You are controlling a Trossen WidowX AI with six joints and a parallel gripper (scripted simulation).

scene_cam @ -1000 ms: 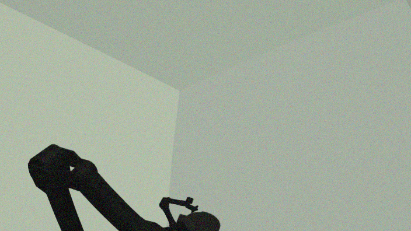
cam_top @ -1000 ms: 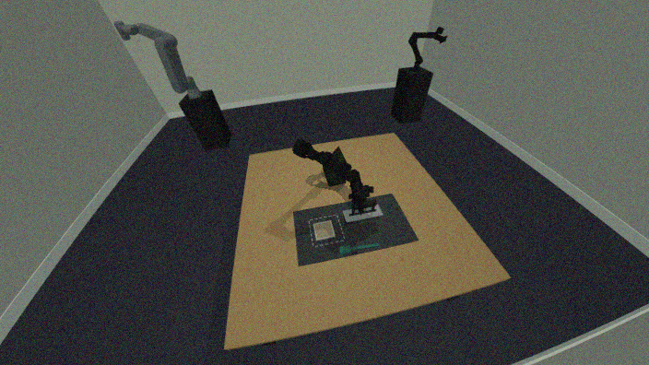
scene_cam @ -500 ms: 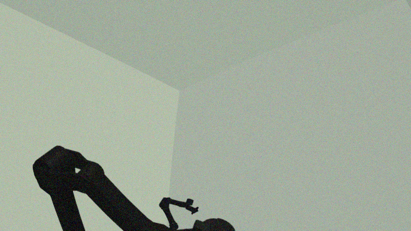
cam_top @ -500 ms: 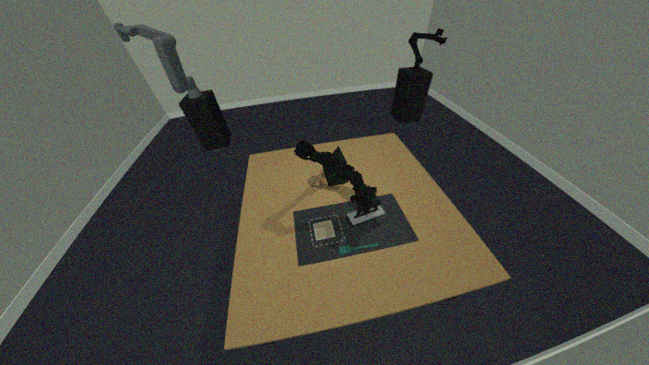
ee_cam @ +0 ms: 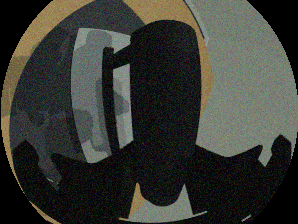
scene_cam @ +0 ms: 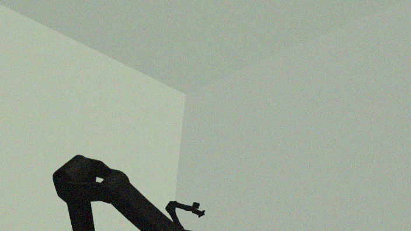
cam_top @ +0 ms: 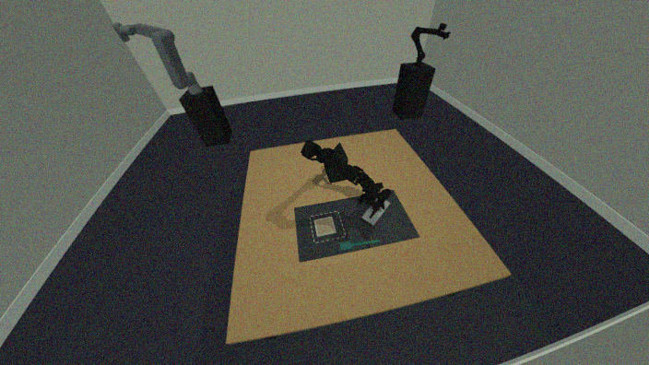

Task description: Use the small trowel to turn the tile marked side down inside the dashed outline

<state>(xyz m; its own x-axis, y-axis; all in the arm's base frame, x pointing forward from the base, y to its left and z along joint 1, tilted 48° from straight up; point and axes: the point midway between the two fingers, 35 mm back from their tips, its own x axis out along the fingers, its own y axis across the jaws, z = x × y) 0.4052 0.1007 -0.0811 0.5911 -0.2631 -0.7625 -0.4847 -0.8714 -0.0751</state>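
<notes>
My gripper tip is now 2 cm past the small trowel, 2 cm to the left of it and 1 cm above it. Round my gripper tip: dark mat (3 cm behind, 14 cm to the right, 12 cm below); then green strip (11 cm ahead, 17 cm to the right, 10 cm below); then tile (3 cm behind, 30 cm to the right, 10 cm below).
</notes>
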